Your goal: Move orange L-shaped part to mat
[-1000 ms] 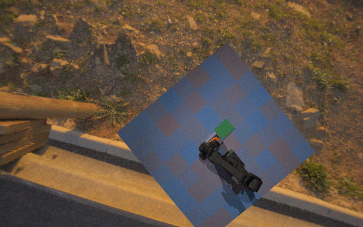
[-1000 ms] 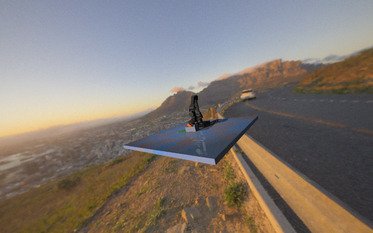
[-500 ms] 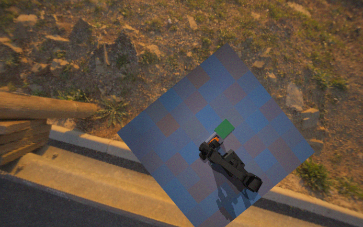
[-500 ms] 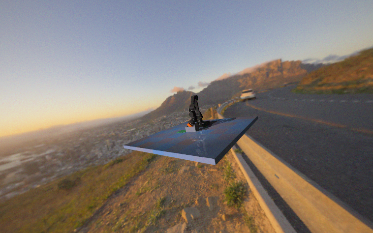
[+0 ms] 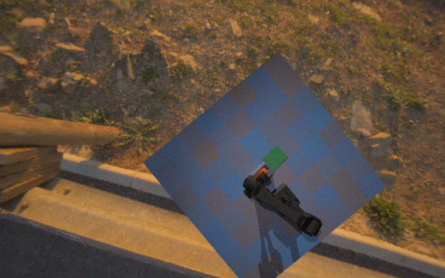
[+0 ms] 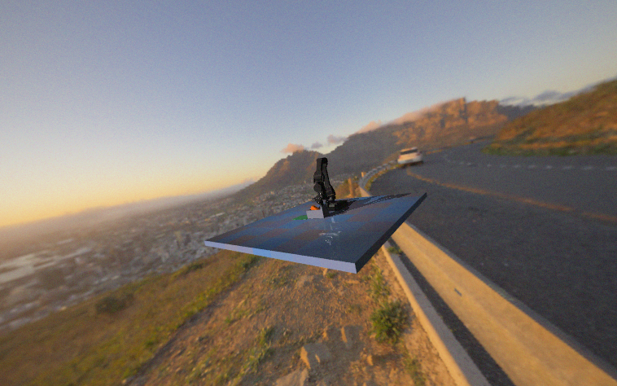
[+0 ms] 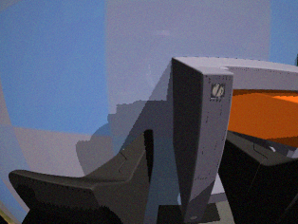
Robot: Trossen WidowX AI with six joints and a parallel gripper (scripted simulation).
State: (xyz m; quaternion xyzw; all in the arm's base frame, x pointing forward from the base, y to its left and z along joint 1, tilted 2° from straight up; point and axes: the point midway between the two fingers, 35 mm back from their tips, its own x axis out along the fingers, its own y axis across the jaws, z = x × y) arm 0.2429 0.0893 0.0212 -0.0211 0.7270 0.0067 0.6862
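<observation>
The orange L-shaped part is 50 mm to the right of my gripper tip and 10 mm below it. From my gripper tip the other things lie so: green mat (230 mm to the right, 70 mm below, 10 mm ahead).
</observation>
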